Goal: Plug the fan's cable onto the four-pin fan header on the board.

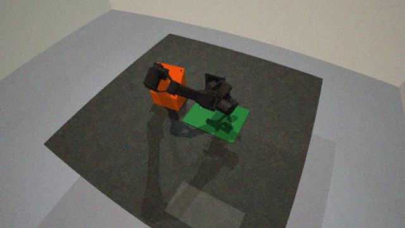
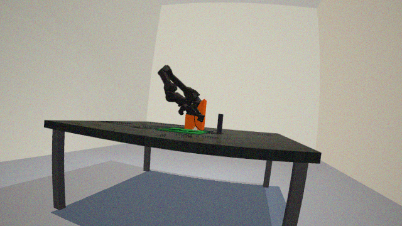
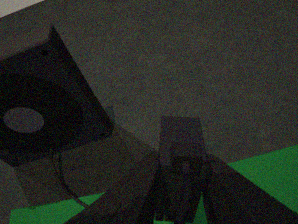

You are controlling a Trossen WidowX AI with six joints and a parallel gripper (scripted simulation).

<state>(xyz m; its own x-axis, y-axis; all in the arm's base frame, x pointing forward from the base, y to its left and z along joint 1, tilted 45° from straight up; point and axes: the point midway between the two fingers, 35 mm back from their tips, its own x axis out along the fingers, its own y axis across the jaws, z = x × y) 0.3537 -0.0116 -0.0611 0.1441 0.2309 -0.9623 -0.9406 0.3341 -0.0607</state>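
My gripper tip is 110 mm above the green board, 90 mm to the left of it and 20 mm past it. Also, from my gripper tip: dark fan plug 10 mm below; then dark square fan 120 mm behind, 100 mm to the left, 40 mm below.
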